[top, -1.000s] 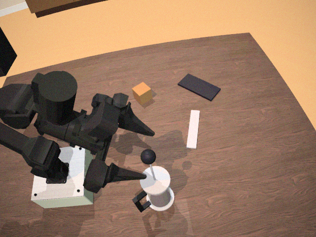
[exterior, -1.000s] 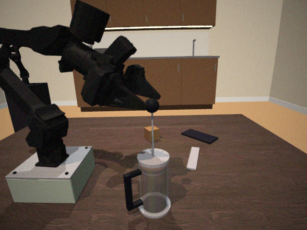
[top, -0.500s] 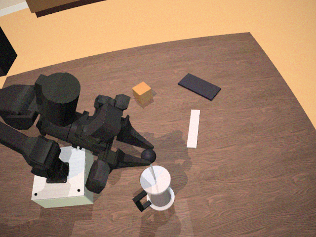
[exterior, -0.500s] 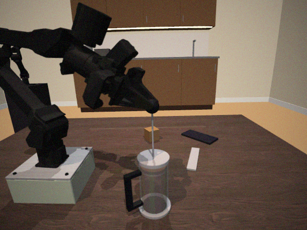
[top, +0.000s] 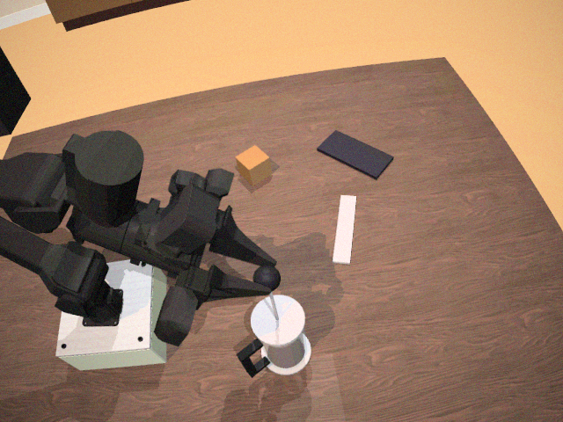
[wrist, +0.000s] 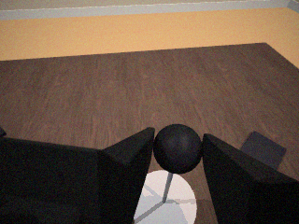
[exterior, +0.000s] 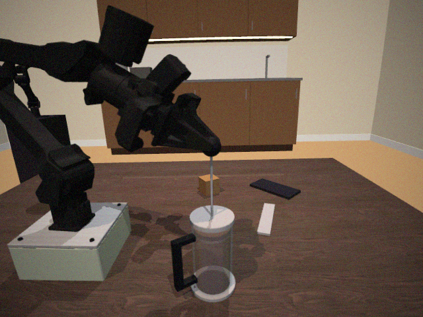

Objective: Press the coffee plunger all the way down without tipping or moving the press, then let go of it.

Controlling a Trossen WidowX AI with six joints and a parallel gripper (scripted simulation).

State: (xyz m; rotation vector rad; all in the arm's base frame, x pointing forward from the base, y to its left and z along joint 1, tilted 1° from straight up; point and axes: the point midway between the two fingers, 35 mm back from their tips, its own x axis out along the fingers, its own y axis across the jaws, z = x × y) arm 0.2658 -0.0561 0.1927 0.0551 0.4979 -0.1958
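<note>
My gripper tip is now 130 mm above the coffee press, 20 mm past it and 10 mm to the left of it. Also, from my gripper tip: white bar (250 mm below, 230 mm to the left, 110 mm ahead); then orange cube (390 mm to the left, 230 mm below, 50 mm behind).
</note>
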